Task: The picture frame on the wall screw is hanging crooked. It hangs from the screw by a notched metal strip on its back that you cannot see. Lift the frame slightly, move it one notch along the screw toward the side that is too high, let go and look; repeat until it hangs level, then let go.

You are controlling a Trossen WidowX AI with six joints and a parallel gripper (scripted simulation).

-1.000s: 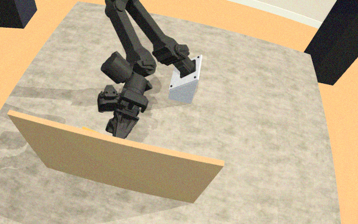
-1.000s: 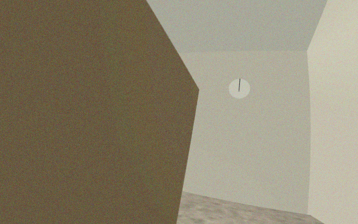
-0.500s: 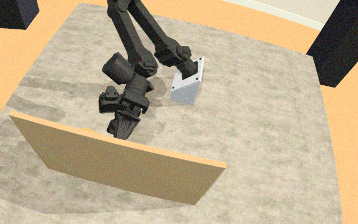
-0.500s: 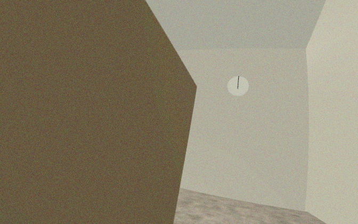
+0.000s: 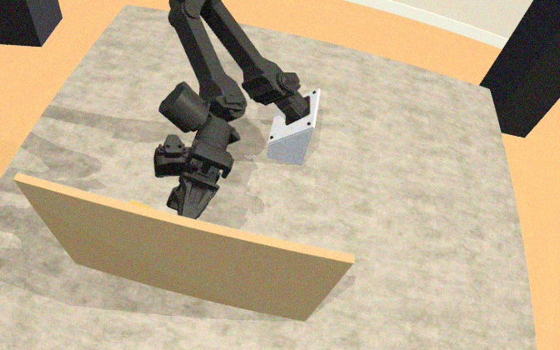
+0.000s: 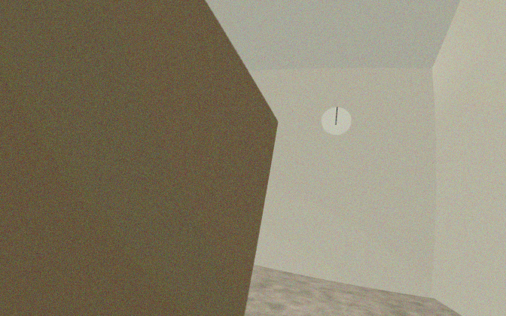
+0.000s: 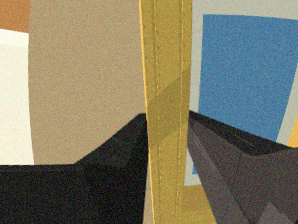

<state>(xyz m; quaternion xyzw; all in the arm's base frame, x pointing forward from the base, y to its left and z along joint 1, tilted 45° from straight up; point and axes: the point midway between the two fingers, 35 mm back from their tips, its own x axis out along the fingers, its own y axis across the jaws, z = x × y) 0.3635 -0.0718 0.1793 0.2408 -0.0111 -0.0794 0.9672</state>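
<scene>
Right now my gripper tip is 50 mm above the picture frame and 20 mm to the left of it. Also, from my gripper tip: tan wall panel: 70 mm below, 20 mm ahead.
</scene>
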